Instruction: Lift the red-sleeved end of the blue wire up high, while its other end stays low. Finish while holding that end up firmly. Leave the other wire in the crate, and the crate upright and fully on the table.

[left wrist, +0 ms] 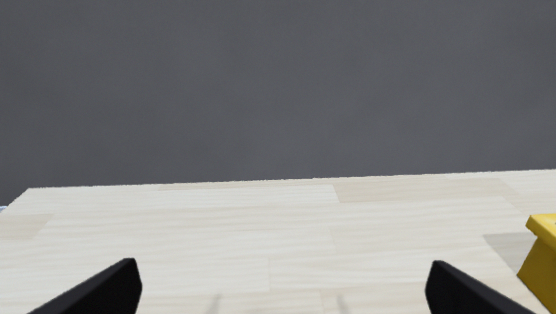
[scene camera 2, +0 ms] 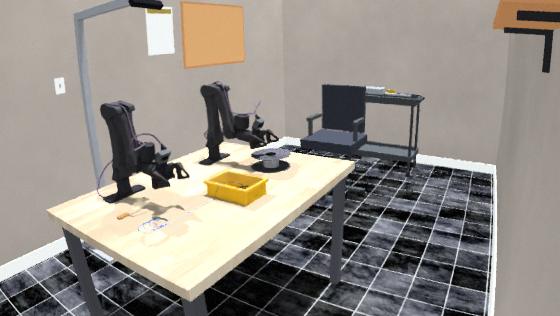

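Seen in the pictures: left gripper, between the fingertips: [left wrist: 283, 274] [scene camera 2: 272, 142]; right gripper, between the fingertips: [scene camera 2: 179, 180]; left arm's base, origin of its link: [scene camera 2: 214, 159]; right arm's base, origin of its link: [scene camera 2: 125, 194].
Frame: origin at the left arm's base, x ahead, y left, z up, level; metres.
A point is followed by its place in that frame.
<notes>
A yellow crate [scene camera 2: 254, 194] @(z 0.027, x 0.501, y -0.344 m) [left wrist: 538, 267] @(z 0.025, x 0.489, y -0.260 m) stands upright on the table, with thin dark strands [scene camera 2: 242, 185] @(z 0.014, x 0.382, y -0.262 m) inside. A loose blue and white coil [scene camera 2: 152, 225] @(z 0.001, x 0.307, y -0.710 m) with small reddish spots lies on the table at the picture's near left. A thin pale-blue line [scene camera 2: 190, 212] @(z 0.000, x 0.345, y -0.553 m) runs from it toward the crate's left side; the red sleeve cannot be told apart clearly. My left gripper [scene camera 2: 269, 142] @(z 0.151, x 0.398, y -0.030 m) [left wrist: 283, 274] @(z 0.151, x 0.398, y -0.030 m) is open above the table, behind the crate in scene camera 2. My right gripper [scene camera 2: 175, 181] @(z 0.141, x 0.343, y -0.583 m) is open above the table, left of the crate and behind the coil.
A dark reel [scene camera 2: 270, 153] @(z 0.066, x 0.334, y 0.046 m) stands behind the crate, near my left gripper. A small orange-brown piece [scene camera 2: 123, 216] @(z 0.008, x 0.150, y -0.730 m) lies left of the coil. A lamp post [scene camera 2: 86, 95] @(z 0.379, x -0.884, y -0.230 m) stands behind the table [scene camera 2: 165, 272] @(z 0.000, x 0.556, y -0.883 m). A chair [scene camera 2: 334, 140] stands beyond the table's far end.
</notes>
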